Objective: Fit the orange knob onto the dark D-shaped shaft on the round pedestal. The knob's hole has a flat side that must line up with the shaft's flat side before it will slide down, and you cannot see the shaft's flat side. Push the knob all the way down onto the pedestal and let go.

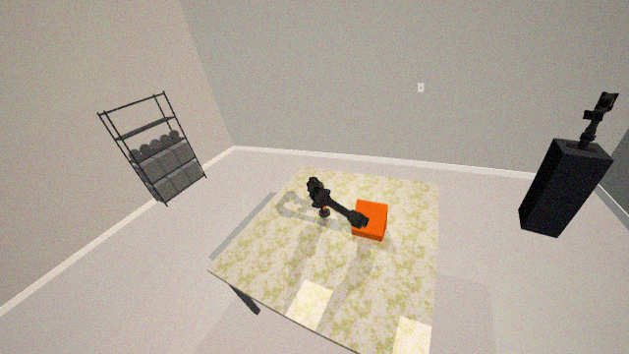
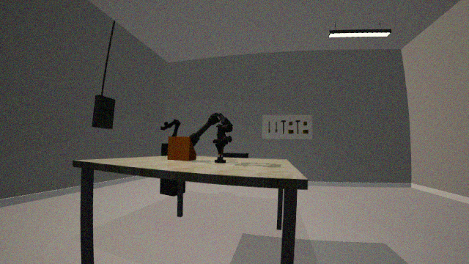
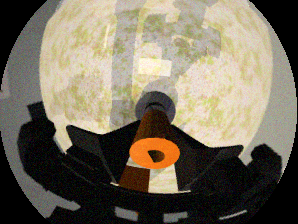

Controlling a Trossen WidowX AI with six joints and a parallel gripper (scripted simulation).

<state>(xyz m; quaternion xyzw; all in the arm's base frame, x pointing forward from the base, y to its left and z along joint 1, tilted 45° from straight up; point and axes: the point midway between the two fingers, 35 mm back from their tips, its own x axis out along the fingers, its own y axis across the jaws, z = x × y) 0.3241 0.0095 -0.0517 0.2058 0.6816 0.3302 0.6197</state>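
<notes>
The orange knob is 20 mm above my gripper tip. Also, from my gripper tip: dark pedestal 40 mm below.
</notes>
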